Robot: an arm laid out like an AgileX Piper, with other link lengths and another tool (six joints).
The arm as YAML. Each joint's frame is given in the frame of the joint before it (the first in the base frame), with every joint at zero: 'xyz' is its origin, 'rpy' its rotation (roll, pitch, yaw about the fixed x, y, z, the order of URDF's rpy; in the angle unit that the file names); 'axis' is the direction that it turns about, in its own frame. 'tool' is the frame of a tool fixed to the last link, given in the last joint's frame.
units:
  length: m
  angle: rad
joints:
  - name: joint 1
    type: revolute
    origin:
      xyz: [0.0, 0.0, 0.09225]
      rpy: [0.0, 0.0, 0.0]
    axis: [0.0, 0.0, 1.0]
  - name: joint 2
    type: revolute
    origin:
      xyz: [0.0, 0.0, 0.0]
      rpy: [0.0, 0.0, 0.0]
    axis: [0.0, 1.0, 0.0]
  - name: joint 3
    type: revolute
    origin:
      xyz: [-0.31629, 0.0, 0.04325]
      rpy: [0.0, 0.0, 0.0]
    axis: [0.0, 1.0, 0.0]
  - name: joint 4
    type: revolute
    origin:
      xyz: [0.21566, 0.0, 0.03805]
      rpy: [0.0, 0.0, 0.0]
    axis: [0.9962, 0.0, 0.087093]
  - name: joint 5
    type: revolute
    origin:
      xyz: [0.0, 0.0, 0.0]
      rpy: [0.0, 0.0, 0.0]
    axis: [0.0, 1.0, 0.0]
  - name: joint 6
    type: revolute
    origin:
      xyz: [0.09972, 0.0, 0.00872]
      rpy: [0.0, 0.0, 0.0]
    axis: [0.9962, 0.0, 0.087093]
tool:
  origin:
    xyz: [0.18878, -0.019, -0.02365]
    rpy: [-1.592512, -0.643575, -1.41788]
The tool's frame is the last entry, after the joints.
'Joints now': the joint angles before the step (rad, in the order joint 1, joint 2, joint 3, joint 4, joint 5, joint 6). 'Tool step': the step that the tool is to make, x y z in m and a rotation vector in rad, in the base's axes. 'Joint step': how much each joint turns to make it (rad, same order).
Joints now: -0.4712, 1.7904, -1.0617, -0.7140, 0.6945, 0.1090
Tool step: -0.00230, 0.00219, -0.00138, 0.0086, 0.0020, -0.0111
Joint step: -0.0001, 0.0000, 0.0000, 0.0121, 0.0074, -0.0001
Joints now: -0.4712, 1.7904, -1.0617, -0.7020, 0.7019, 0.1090
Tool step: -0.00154, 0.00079, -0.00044, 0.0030, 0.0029, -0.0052
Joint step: 0.0000, 0.0000, 0.0000, 0.0042, 0.0052, 0.0000
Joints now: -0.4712, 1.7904, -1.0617, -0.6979, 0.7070, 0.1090
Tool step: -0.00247, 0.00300, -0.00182, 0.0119, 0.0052, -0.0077
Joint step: 0.0000, 0.0001, 0.0000, 0.0175, 0.0085, -0.0083
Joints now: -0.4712, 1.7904, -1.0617, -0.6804, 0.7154, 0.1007
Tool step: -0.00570, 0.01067, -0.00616, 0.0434, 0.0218, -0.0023
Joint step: 0.0000, 0.0000, 0.0000, 0.0648, 0.0219, -0.0540
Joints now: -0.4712, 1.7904, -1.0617, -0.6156, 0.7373, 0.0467
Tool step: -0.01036, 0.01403, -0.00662, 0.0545, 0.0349, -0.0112
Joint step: 0.0000, 0.0000, 0.0001, 0.0745, 0.0409, -0.0573
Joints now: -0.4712, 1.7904, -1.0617, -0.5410, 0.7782, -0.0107
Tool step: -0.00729, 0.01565, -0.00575, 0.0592, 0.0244, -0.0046
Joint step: 0.0000, -0.0025, 0.0000, 0.0785, 0.0346, -0.0605
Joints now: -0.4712, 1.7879, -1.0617, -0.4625, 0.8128, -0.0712
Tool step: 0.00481, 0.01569, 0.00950, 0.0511, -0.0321, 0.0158
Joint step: -0.0001, -0.0428, -0.0199, 0.1011, 0.0336, -0.0899
